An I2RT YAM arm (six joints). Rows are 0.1 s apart.
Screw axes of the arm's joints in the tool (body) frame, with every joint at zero. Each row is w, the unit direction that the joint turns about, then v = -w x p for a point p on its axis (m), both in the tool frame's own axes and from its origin. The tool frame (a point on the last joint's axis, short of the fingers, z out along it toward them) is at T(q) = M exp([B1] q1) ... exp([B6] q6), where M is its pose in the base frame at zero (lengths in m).
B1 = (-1, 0, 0, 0, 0.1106, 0)
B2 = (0, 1, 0, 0.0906, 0, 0.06)
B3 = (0, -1, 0, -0.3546, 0, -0.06)
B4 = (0, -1, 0, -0.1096, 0, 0)
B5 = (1, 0, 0, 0, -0.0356, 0)
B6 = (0, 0, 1, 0, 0, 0)
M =
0 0 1 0.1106
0 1 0 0
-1 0 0 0.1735
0 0 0 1
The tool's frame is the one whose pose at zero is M.
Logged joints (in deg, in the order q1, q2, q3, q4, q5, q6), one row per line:
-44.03, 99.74, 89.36, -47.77, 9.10, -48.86
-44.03, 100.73, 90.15, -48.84, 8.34, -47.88
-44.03, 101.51, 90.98, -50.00, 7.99, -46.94
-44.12, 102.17, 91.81, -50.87, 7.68, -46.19
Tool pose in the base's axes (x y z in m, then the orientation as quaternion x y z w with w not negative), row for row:
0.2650, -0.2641, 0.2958, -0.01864, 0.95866, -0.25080, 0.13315
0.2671, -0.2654, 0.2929, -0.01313, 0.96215, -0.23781, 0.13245
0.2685, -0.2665, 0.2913, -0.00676, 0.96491, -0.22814, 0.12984
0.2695, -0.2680, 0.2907, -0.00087, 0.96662, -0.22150, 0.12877
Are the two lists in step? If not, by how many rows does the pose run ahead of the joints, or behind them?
They are in step.
